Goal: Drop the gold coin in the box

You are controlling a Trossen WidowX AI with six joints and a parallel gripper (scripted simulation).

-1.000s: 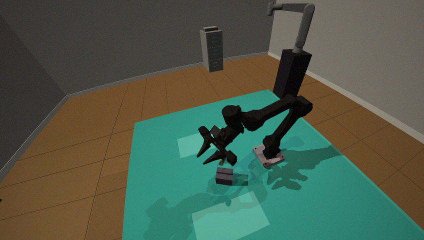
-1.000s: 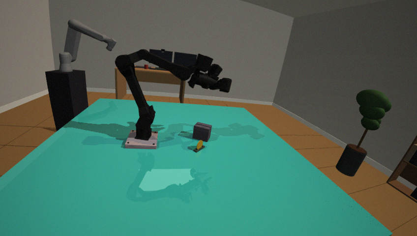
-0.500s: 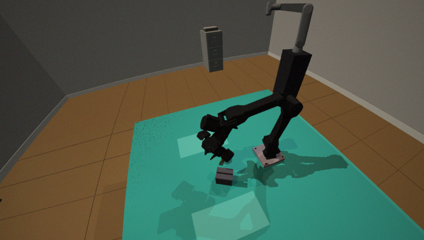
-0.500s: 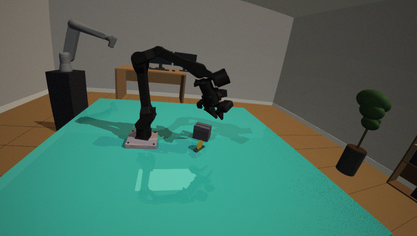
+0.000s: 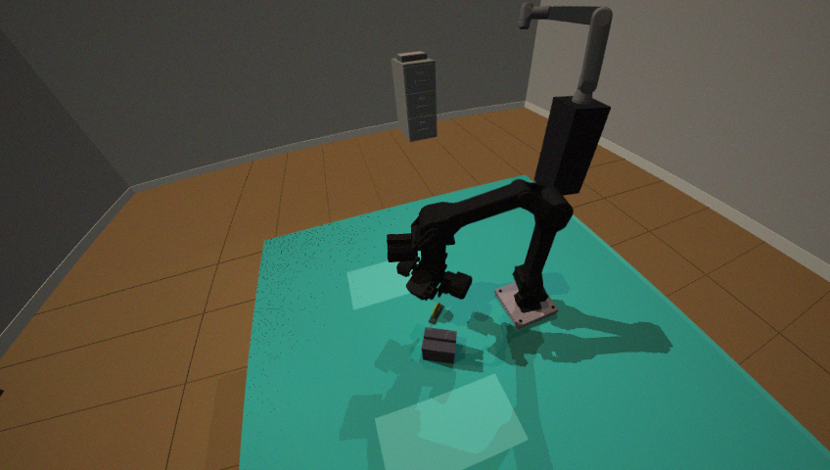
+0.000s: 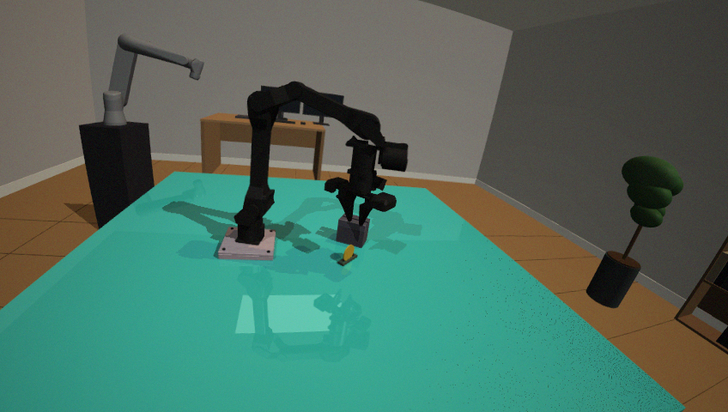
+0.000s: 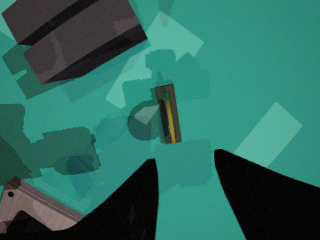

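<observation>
My gripper tip is 10 mm past the coin and 90 mm above it.
</observation>
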